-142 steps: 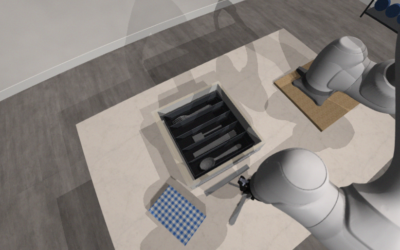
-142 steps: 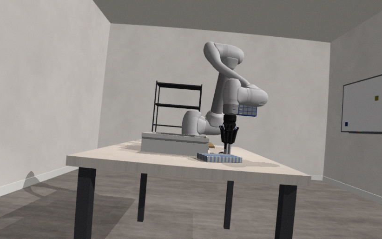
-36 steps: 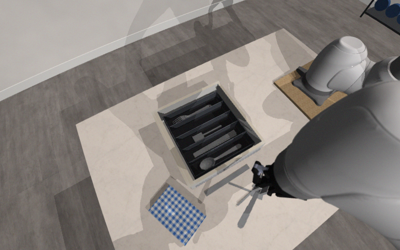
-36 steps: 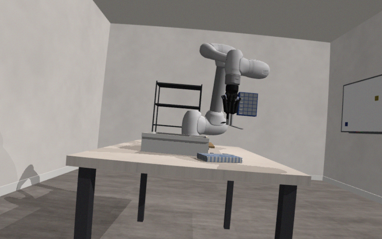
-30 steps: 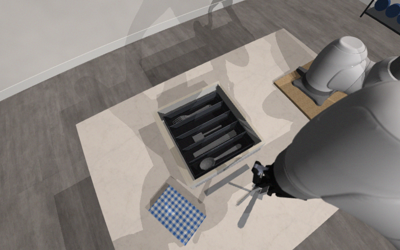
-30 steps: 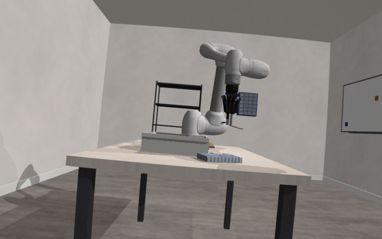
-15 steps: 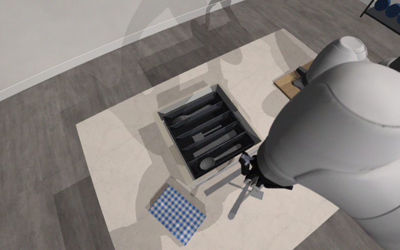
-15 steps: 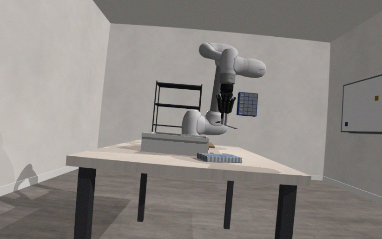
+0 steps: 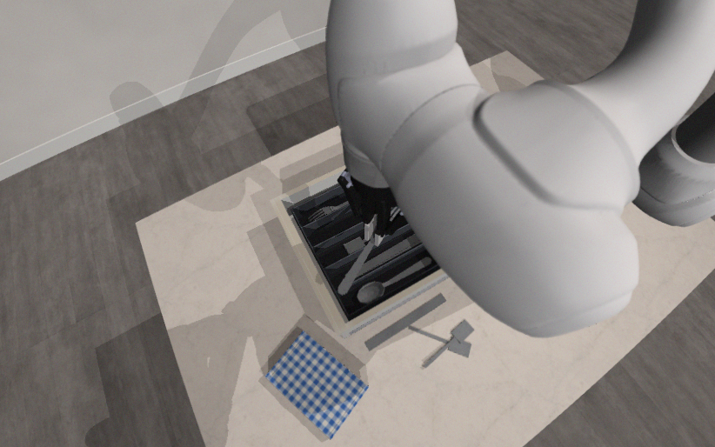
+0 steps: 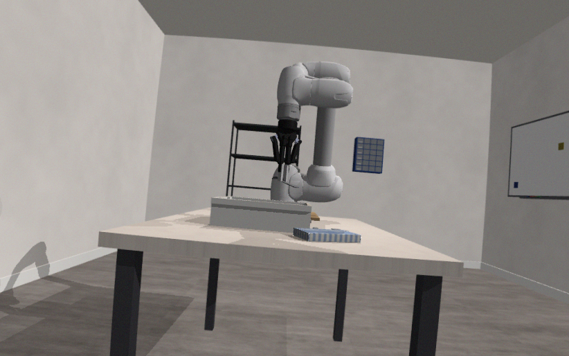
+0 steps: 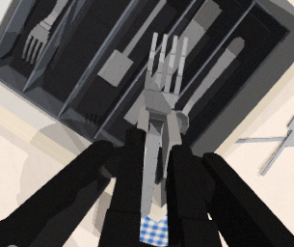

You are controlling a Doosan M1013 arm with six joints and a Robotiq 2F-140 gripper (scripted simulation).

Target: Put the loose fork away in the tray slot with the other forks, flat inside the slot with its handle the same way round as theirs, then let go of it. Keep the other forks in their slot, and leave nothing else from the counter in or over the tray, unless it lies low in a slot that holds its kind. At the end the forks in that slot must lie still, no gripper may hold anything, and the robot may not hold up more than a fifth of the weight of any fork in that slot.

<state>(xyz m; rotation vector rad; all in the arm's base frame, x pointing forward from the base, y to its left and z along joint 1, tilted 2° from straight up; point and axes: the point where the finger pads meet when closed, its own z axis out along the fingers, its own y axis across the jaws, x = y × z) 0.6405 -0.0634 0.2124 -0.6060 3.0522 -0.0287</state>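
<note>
My hand is 16 cm above the cutlery tray, 6 cm to the left of it and 3 cm past it.
</note>
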